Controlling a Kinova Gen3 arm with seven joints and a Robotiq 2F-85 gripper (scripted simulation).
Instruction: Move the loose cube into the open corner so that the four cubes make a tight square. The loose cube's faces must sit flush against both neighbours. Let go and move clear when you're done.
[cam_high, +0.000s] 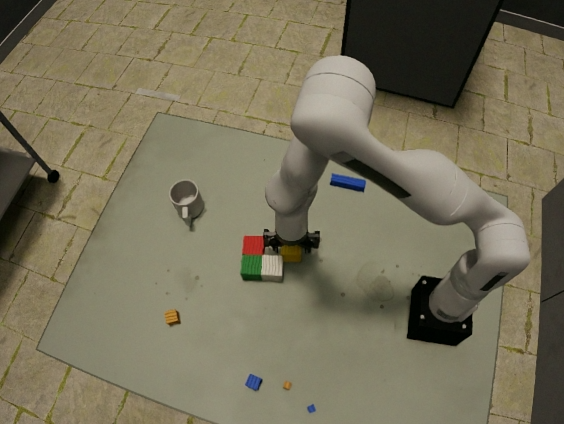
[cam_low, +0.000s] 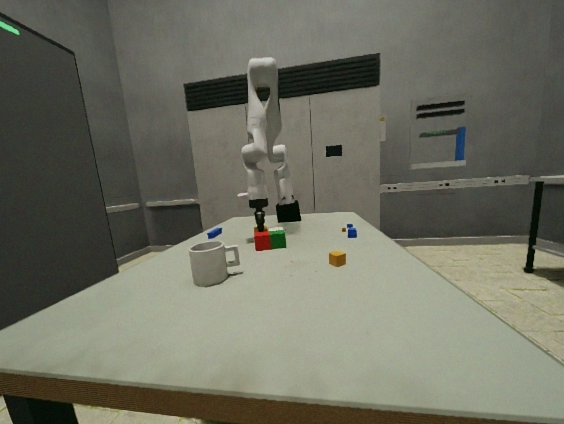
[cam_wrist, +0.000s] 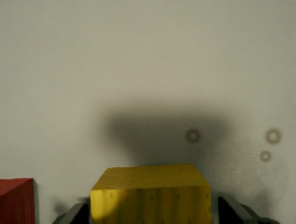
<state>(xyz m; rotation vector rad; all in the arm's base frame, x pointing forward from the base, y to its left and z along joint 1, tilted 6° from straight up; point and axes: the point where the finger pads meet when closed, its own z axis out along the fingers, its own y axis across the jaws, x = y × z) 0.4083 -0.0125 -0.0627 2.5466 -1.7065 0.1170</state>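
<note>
The yellow cube is right at my hand. The rest, counted from my hand: green cube: 7 cm ahead, 9 cm to the left; then white cube: 2 cm ahead, 7 cm to the left; then red cube: 9 cm ahead, 4 cm to the left.
</note>
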